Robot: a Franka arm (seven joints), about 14 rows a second.
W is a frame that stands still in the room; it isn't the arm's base.
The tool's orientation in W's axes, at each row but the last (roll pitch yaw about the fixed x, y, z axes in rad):
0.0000 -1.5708 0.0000
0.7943 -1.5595 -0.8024
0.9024 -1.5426 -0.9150
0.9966 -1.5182 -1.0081
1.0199 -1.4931 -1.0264
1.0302 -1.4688 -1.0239
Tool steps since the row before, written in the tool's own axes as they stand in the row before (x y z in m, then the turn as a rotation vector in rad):
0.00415 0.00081 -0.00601 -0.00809 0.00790 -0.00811
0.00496 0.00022 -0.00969 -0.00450 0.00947 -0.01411
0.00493 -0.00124 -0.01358 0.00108 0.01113 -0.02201
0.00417 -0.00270 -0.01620 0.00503 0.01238 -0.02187
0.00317 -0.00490 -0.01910 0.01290 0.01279 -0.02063
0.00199 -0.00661 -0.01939 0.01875 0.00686 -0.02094
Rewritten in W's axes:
0.00601 0.00081 0.00415 0.00811 0.00790 -0.00809
0.00973 0.00010 0.00488 0.01415 0.00939 -0.00454
0.01365 -0.00152 0.00466 0.02217 0.01083 0.00094
0.01628 -0.00306 0.00358 0.02215 0.01191 0.00495
0.01917 -0.00520 0.00206 0.02123 0.01180 0.01287
0.01949 -0.00659 0.00039 0.02188 0.00538 0.01815

